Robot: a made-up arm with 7 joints.
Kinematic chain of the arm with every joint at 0, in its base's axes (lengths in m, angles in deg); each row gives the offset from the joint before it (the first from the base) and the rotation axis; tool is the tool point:
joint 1: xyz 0 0 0.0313 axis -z
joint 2: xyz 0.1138 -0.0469 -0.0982 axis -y
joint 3: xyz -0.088 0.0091 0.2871 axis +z
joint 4: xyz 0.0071 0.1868 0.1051 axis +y
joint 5: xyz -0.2 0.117 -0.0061 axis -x
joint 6: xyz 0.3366 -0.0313 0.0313 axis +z
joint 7: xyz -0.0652 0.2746 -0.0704 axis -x
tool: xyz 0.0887 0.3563 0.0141
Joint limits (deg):
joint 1: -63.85..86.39
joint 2: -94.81..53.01
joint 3: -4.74..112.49
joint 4: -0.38..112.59
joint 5: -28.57..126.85
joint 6: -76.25..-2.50
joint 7: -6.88..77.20
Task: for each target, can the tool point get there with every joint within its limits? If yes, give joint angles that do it. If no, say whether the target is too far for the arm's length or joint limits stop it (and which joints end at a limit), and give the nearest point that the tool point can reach.
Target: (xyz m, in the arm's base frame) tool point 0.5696 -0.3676 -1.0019
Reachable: no: joint limits stop it (at a limit: joint 2, joint 3, joint 4, joint 5) | nearest point 0.5289 -0.3413 -0.7918 | short by 0.216 m
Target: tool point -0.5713 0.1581 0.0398
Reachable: yes | joints 46.29 -25.39 84.35 86.70 3.72 -56.46 58.57
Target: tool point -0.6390 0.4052 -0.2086
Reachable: yes | joints -1.92 24.70 18.65 94.48 19.34 -9.93 50.53
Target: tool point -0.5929 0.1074 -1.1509
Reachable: no: joint limits stop it (at a limit: joint 2) | nearest point -0.5014 0.0908 -0.8079 | short by 0.355 m
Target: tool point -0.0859 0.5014 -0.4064
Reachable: yes | joints 5.62 10.20 18.42 73.03 29.66 -50.81 7.90
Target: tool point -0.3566 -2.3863 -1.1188
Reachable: no: too far | nearest point -0.2528 -0.9401 -0.4565 | short by 1.594 m
